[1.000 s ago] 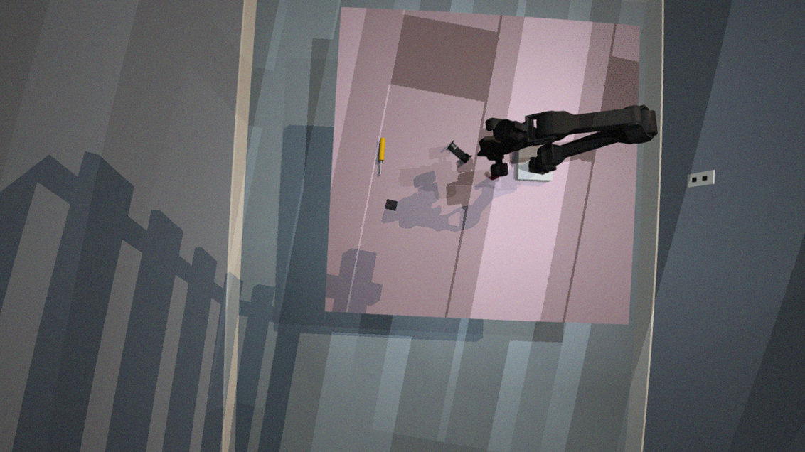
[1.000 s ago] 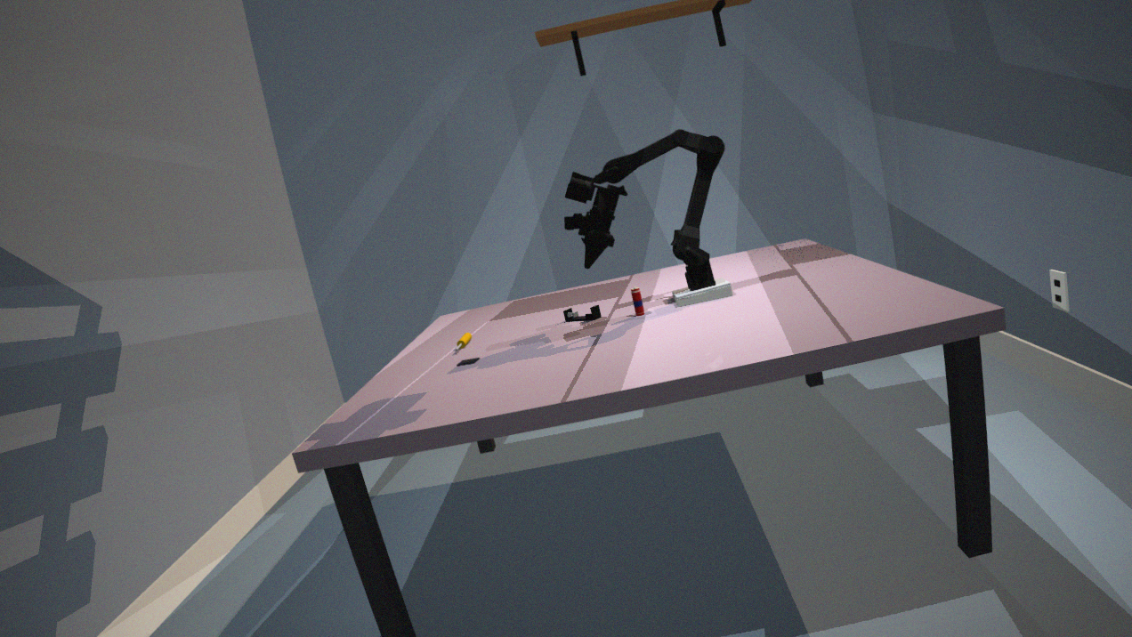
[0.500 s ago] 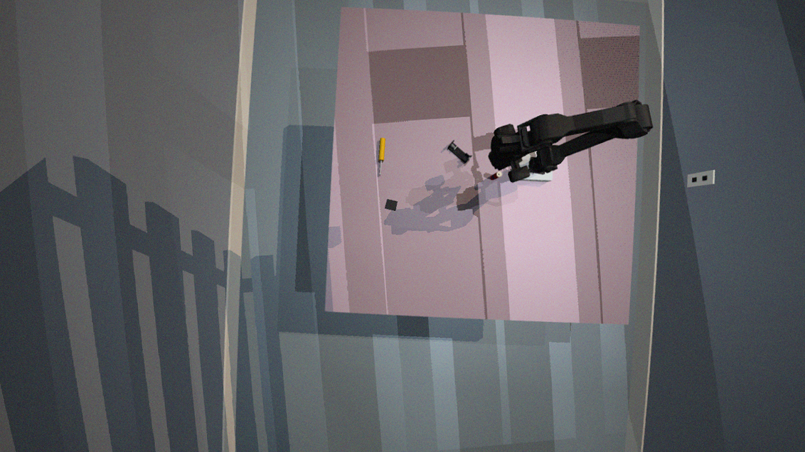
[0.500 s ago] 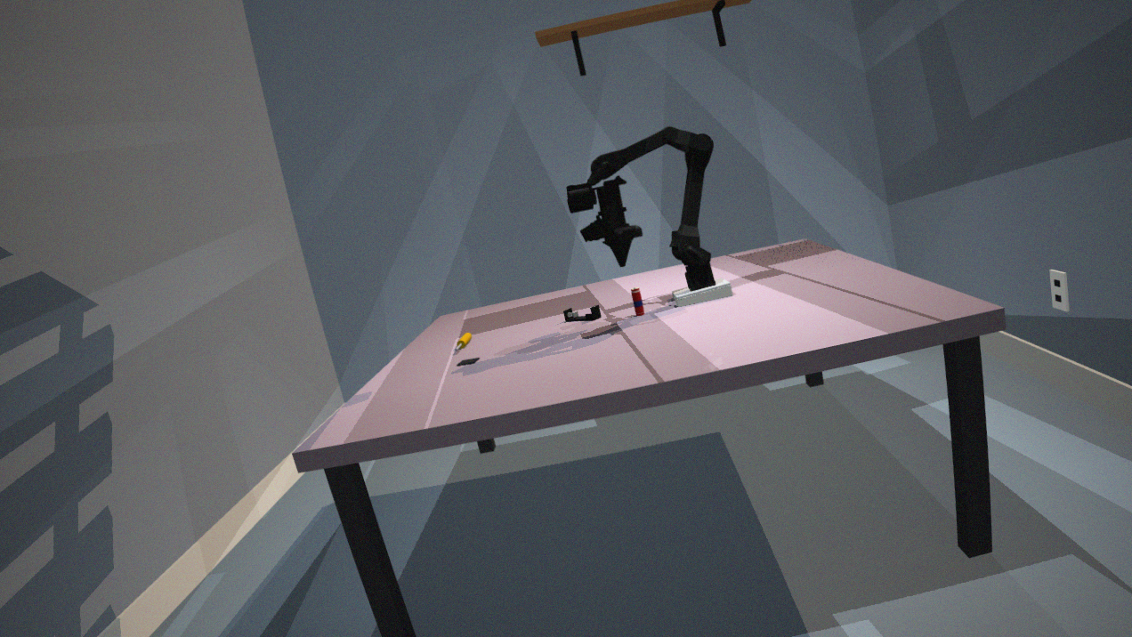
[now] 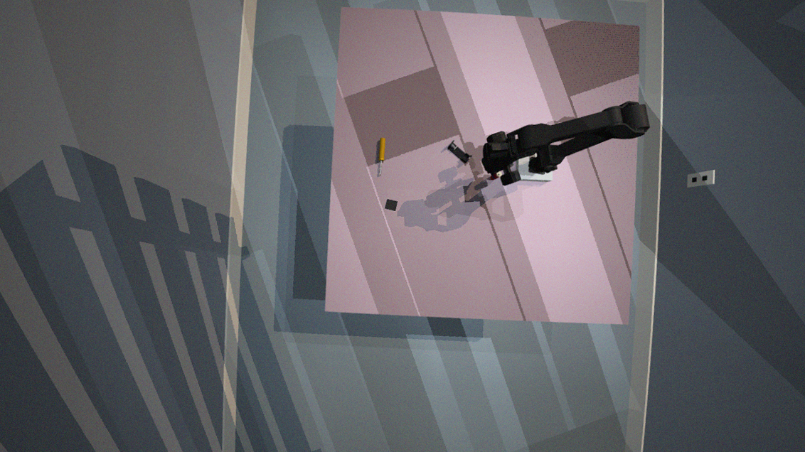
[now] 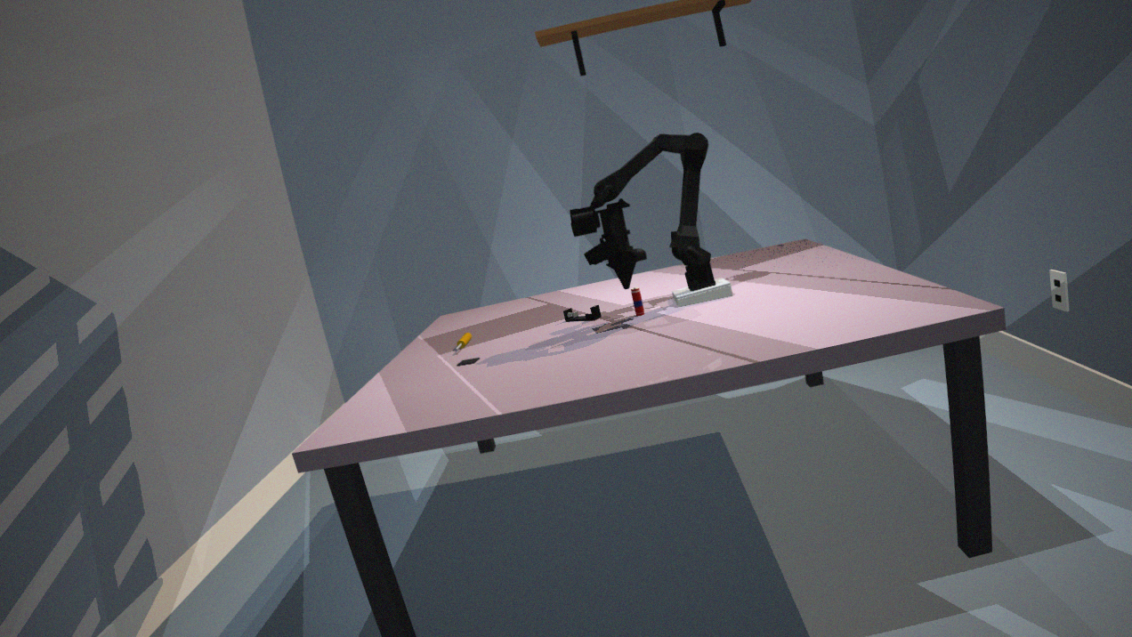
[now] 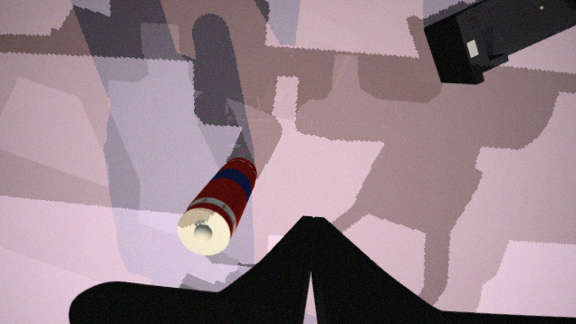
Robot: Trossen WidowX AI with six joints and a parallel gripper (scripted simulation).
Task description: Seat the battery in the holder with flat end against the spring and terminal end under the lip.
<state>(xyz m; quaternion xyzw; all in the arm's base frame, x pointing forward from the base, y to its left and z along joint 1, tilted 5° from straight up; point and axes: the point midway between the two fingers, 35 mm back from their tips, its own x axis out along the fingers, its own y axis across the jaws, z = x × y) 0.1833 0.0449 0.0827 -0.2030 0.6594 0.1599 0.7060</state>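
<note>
Now: the battery 20 mm behind my gripper tip, 30 mm to the left of it and 30 mm below it. Round my gripper tip: yellow screwdriver (450 mm ahead, 40 mm to the left, 50 mm below); then small black block (370 mm ahead, 220 mm to the left, 60 mm below).
</note>
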